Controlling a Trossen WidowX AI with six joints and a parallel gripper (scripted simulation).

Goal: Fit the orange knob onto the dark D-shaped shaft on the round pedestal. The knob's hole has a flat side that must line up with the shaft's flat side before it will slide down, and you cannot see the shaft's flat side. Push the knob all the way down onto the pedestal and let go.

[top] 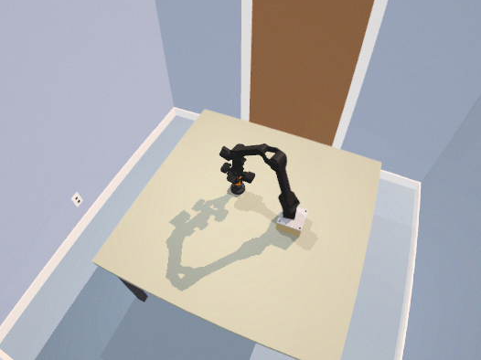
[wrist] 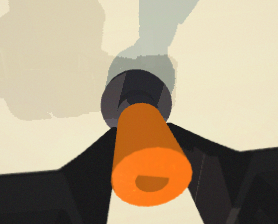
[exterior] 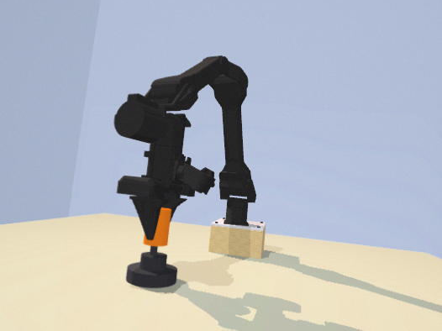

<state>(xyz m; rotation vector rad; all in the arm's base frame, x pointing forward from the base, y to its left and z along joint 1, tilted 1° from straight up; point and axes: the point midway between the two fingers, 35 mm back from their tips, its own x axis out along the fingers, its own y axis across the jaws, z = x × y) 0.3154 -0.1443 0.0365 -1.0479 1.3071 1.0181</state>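
Now: gripper tip 20 mm below the orange knob. Also, from my gripper tip: dark round pedestal 40 mm below.
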